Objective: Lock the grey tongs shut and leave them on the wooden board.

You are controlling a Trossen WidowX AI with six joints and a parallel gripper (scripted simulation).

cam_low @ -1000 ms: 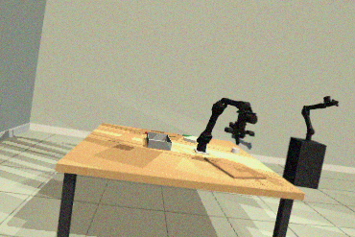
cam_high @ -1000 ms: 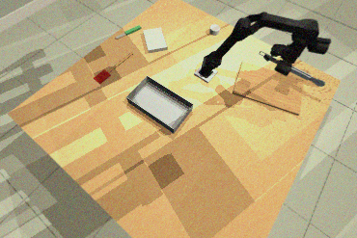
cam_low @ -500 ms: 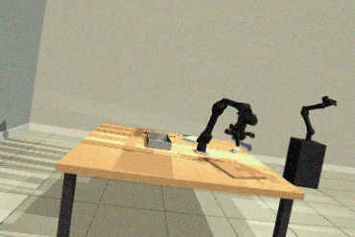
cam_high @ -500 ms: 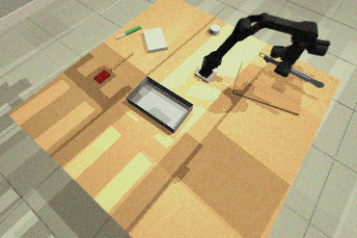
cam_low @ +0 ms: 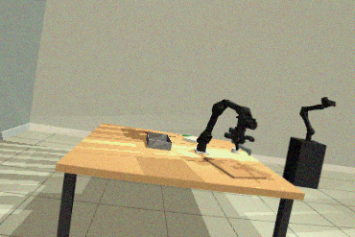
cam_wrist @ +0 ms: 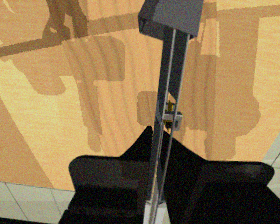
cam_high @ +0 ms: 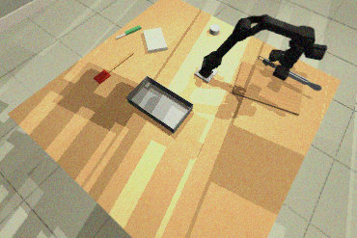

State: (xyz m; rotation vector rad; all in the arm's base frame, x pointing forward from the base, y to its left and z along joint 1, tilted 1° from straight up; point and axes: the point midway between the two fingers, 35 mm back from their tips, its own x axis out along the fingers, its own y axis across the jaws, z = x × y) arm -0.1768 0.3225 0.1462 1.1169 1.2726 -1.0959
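My gripper tip is now 11 cm above the wooden board. The rest, counted from my gripper tip: white block 72 cm to the right, 21 cm ahead, 11 cm below; then red-headed spatula 73 cm to the right, 54 cm ahead, 11 cm below; then grey roasting tin 51 cm ahead, 36 cm to the right, 9 cm below.
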